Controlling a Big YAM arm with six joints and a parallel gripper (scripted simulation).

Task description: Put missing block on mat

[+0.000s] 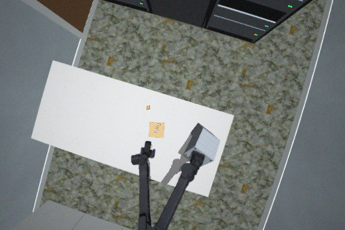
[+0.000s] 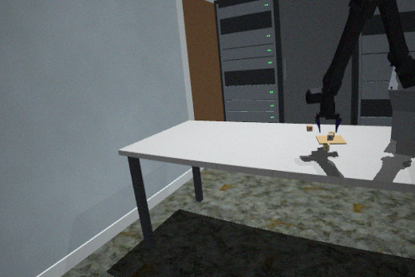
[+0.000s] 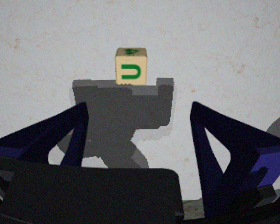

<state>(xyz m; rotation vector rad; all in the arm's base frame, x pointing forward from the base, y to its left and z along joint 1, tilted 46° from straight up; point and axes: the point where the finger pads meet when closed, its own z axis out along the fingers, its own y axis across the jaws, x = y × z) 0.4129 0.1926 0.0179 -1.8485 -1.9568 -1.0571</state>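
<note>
Now: the block 8 cm below my hand and 1 cm ahead of it.
</note>
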